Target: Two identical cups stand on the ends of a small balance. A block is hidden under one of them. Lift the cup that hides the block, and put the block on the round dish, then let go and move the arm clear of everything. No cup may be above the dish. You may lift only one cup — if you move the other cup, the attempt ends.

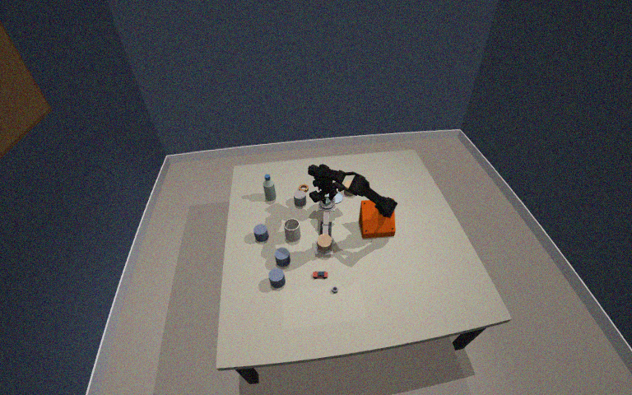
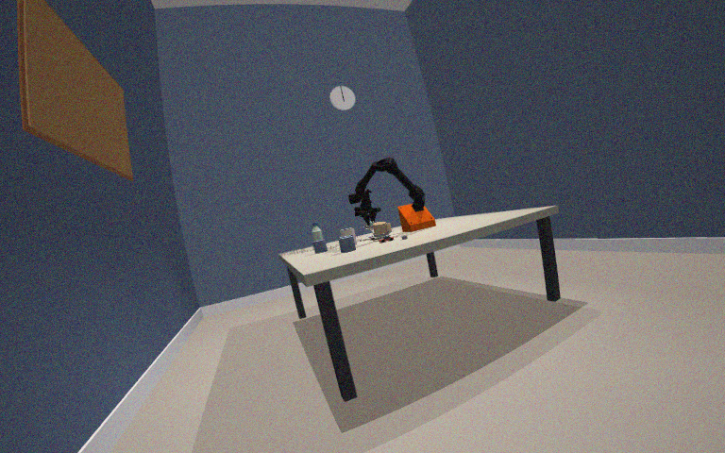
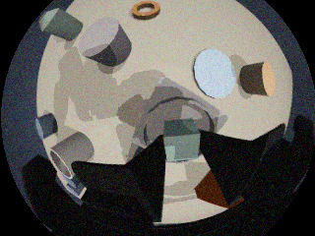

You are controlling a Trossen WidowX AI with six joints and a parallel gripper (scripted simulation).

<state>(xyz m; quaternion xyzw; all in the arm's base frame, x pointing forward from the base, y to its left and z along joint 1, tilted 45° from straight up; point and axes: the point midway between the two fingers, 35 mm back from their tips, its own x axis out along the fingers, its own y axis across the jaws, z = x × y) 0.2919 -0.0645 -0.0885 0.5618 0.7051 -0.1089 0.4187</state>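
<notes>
Now: the pale blue round dish 110 mm to the right of my gripper tip, 80 mm below it and 50 mm behind it. From my gripper tip the other things lie so: tan cup (170 mm to the right, 150 mm behind, 40 mm below); pale green block (10 mm above); grey cylinder (140 mm ahead, 70 mm to the right, 40 mm below).
</notes>
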